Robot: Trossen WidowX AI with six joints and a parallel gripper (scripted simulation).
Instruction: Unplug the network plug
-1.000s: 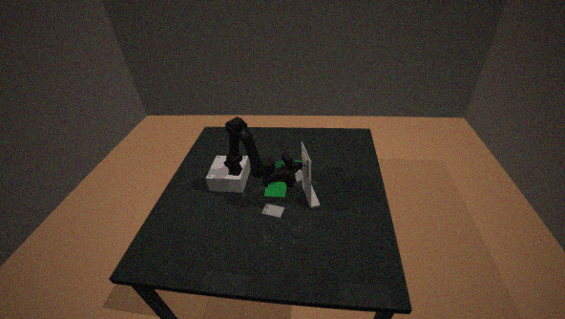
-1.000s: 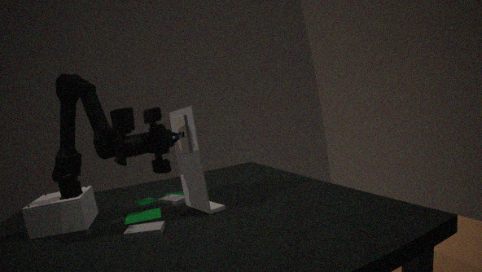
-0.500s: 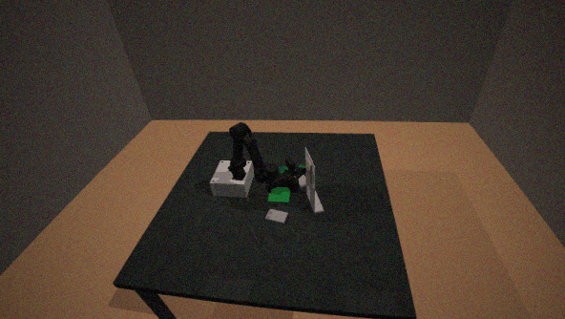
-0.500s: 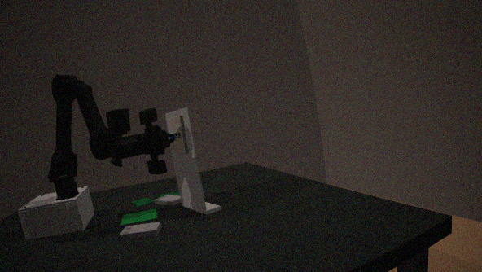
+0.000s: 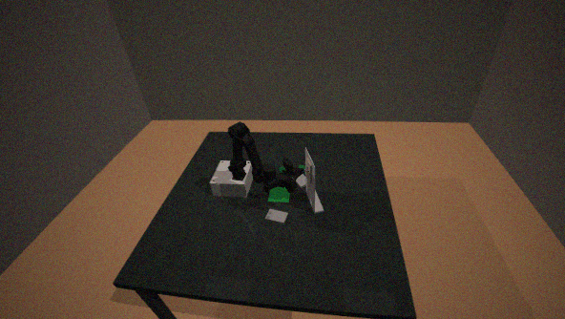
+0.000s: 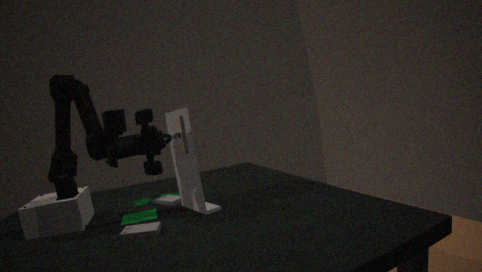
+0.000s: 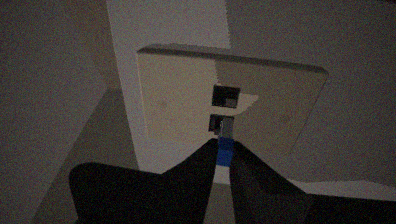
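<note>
The green square lies 160 mm behind my gripper tip, 40 mm to the left of it and 240 mm below it. From my gripper tip the other things lie so: white panel (40 mm ahead, 10 mm to the left, 90 mm below); network plug (10 mm ahead).
</note>
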